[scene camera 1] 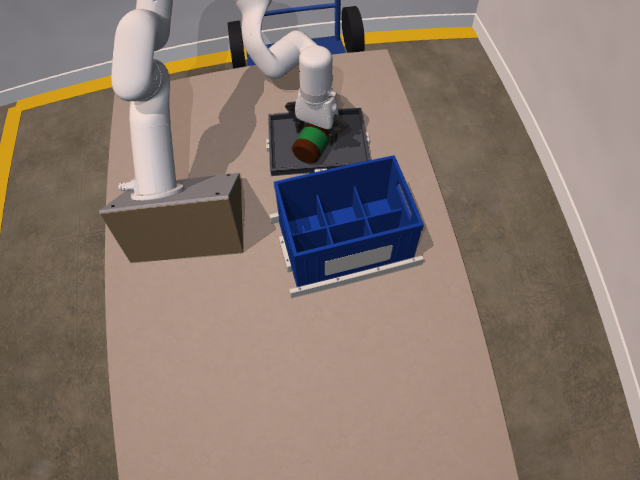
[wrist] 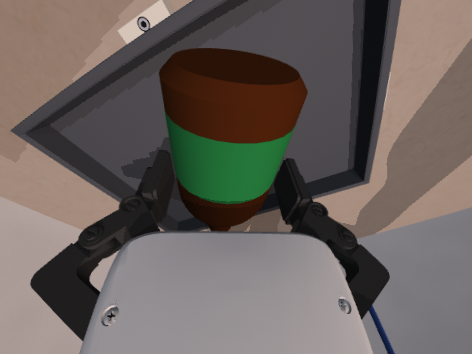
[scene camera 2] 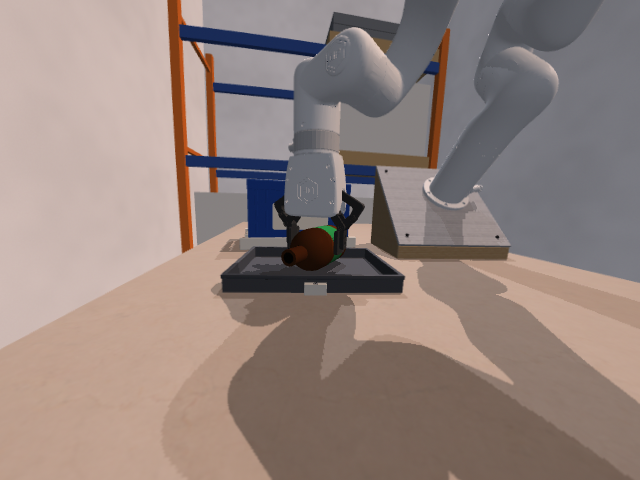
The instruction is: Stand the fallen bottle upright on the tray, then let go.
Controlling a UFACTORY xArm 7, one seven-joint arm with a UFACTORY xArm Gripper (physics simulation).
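Places are measured from the arm's base along level axes (x right, y ahead, z up), in metres.
Pixels of known places: gripper, fingertip midpoint: (scene camera 1: 316, 135) (wrist: 227, 168) (scene camera 2: 315, 250); arm's base, link origin: (scene camera 1: 157, 193) (scene camera 2: 444, 194).
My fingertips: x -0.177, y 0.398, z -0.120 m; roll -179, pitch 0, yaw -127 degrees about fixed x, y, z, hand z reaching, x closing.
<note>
For each thing: its top centre in the pictures, then the offset to it from my fingertips.
- brown bottle with a green label, top centre: (wrist: 225, 214) (scene camera 2: 313, 228) (scene camera 1: 317, 124) dy +0.004, dx -0.002, dz +0.040 m
- dark tray, top centre: (wrist: 224, 161) (scene camera 2: 312, 257) (scene camera 1: 317, 137) dy +0.004, dx -0.003, dz -0.013 m
- blue divided crate, top centre: (scene camera 1: 347, 202) (scene camera 2: 296, 184) dy +0.010, dx +0.301, dz +0.137 m
The brown bottle with a green label (scene camera 1: 311, 138) (scene camera 2: 314, 246) (wrist: 227, 162) lies on its side in the dark tray (scene camera 1: 289, 171) (scene camera 2: 258, 284) (wrist: 332, 100). Its neck points toward scene camera 2 and its base toward the crate. My gripper (scene camera 1: 316, 132) (scene camera 2: 315, 249) (wrist: 227, 168) is open and points down over the bottle, with one finger on each side of its body. In the wrist view narrow gaps show between the fingers and the bottle, and the neck is mostly hidden behind the gripper housing.
A blue divided crate (scene camera 1: 307, 268) (scene camera 2: 261, 206) stands right beside the tray, with white strips (scene camera 1: 356, 277) along its edges. The arm's sloped base block (scene camera 1: 175, 232) (scene camera 2: 439, 217) stands to one side. A blue trolley (scene camera 1: 330, 45) and an orange-and-blue rack (scene camera 2: 179, 129) stand farther off.
</note>
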